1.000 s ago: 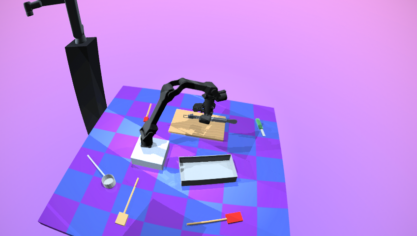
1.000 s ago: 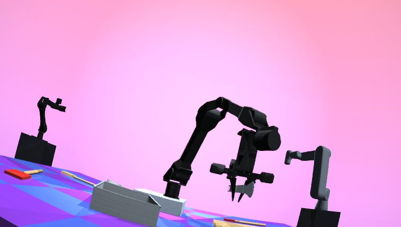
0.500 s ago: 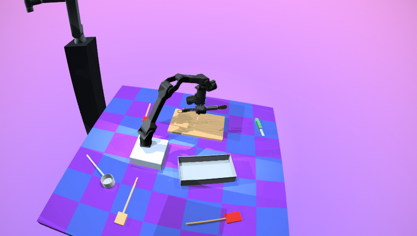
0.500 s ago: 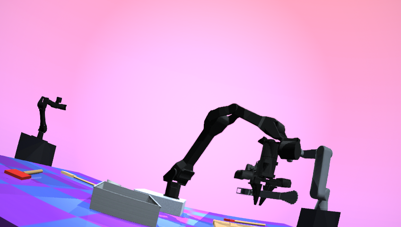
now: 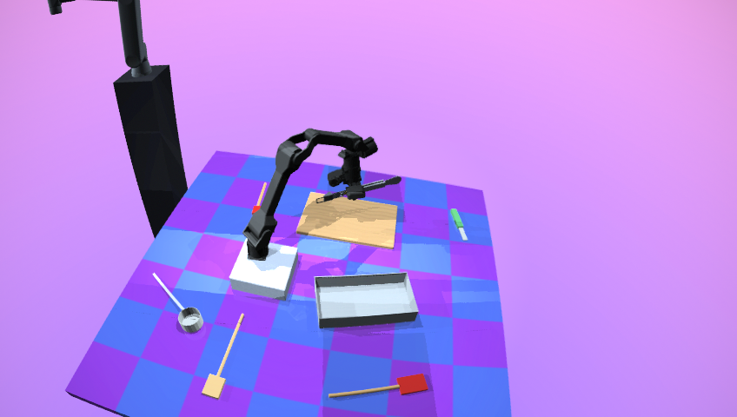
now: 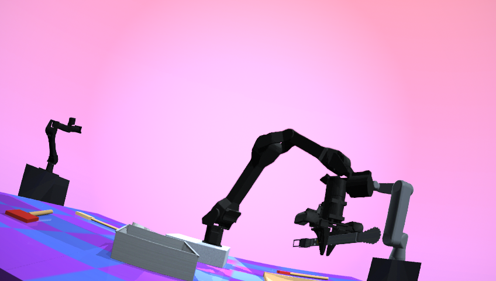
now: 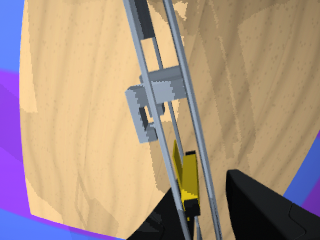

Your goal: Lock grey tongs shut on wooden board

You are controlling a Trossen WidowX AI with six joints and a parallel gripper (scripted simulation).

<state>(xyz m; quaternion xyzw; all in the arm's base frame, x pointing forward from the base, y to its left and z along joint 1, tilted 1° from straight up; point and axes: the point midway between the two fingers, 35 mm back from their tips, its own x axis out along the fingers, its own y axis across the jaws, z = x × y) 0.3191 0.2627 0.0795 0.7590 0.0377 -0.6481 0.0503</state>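
My gripper tip is 3 cm past the yellow lock piece, 1 cm to the left of it and 4 cm below it. Round my gripper tip: red spatula (9 cm ahead, 71 cm to the right, 10 cm below); grey roasting tin (3 cm ahead, 41 cm to the right, 7 cm below); wooden board (1 cm behind, 1 cm to the right, 9 cm below).
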